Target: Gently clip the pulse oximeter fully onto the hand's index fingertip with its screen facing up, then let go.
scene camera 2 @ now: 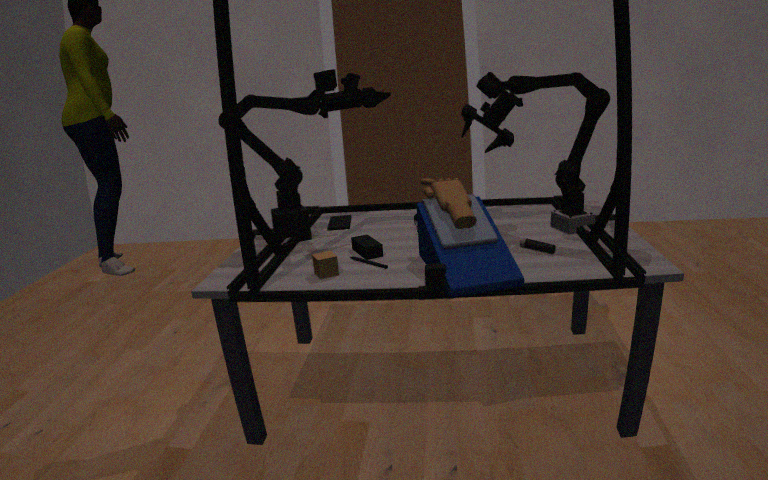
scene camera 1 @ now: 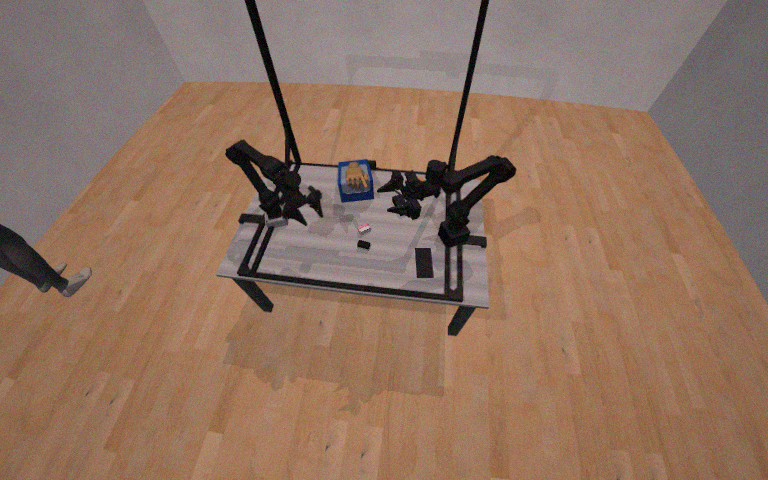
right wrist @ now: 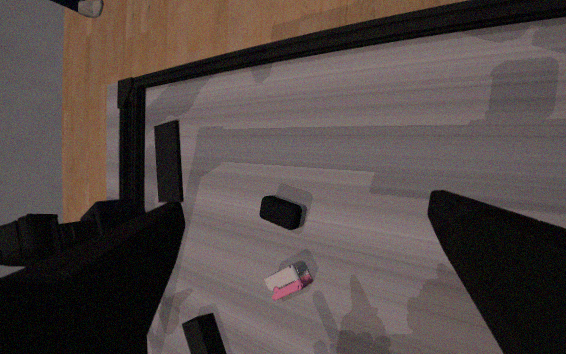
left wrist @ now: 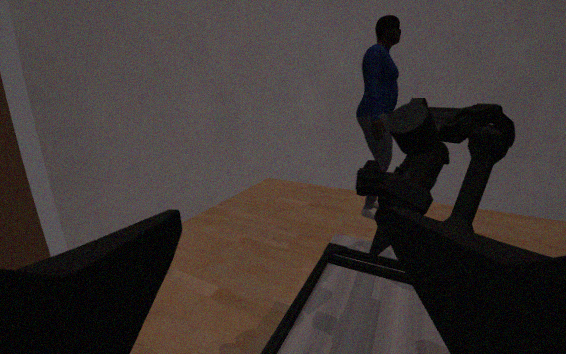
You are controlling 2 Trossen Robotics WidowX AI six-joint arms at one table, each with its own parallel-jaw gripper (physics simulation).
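Places are measured from the left arm's base along level axes (x right, y up, z back), in centimetres.
Pixels of known places: left gripper, between the fingertips: (scene camera 2: 384, 94) (scene camera 1: 382, 200) (left wrist: 284, 218); right gripper, between the fingertips: (scene camera 2: 473, 144) (scene camera 1: 314, 221) (right wrist: 306, 208) (left wrist: 372, 254); left arm's base, origin of its link: (scene camera 2: 289, 209) (scene camera 1: 455, 227) (right wrist: 92, 233); right arm's base, origin of its link: (scene camera 2: 572, 212) (scene camera 1: 274, 213).
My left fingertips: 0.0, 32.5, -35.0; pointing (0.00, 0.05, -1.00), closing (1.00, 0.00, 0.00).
Observation:
For each thing: its top centre in the pictures, then the offset to it from my left fingertips, as dx, dy, dz.
- pulse oximeter, centre of its top: (right wrist: 281, 284) (scene camera 1: 363, 227) +19.8, -38.8, -2.1
- small black block, centre of its top: (right wrist: 275, 213) (scene camera 1: 363, 243) +11.2, -38.7, -5.4
- dark flat slab, centre of its top: (right wrist: 166, 162) (scene camera 2: 339, 221) (scene camera 1: 424, 262) -6.9, -41.2, +16.9
- black box, centre of its top: (scene camera 2: 366, 240) (scene camera 1: 401, 202) +27.1, -38.5, +20.2
- wooden cube, centre of its top: (scene camera 2: 324, 255) +36.6, -37.0, +34.9
- pen, centre of its top: (scene camera 2: 367, 260) +35.1, -41.0, +23.3
- dark cylinder, centre of its top: (scene camera 2: 537, 240) +52.8, -39.2, -18.4
The pulse oximeter (scene camera 1: 363, 228) (right wrist: 288, 281), small, white and pink with a dark end, lies on the table; it does not show in scene camera 2. The tan hand (scene camera 1: 356, 175) (scene camera 2: 453, 198) rests on a grey pad on the blue sloped stand (scene camera 1: 355, 197) (scene camera 2: 481, 271), fingers toward the table's middle; its index fingertip is too small to make out. My left gripper (scene camera 1: 384, 199) (scene camera 2: 387, 95) (left wrist: 284, 218) is open and empty, high beside the stand. My right gripper (scene camera 1: 313, 220) (scene camera 2: 474, 143) (right wrist: 306, 208) is open and empty, pointing down high above the table, the oximeter below it.
A small black block (scene camera 1: 363, 244) (right wrist: 281, 212) lies near the oximeter. A dark flat slab (scene camera 1: 423, 262) (scene camera 2: 339, 222) (right wrist: 169, 161) lies near the left arm's base. Scene camera 2 shows a black box (scene camera 2: 367, 246), a wooden cube (scene camera 2: 325, 264), a pen (scene camera 2: 369, 262) and a dark cylinder (scene camera 2: 538, 246).

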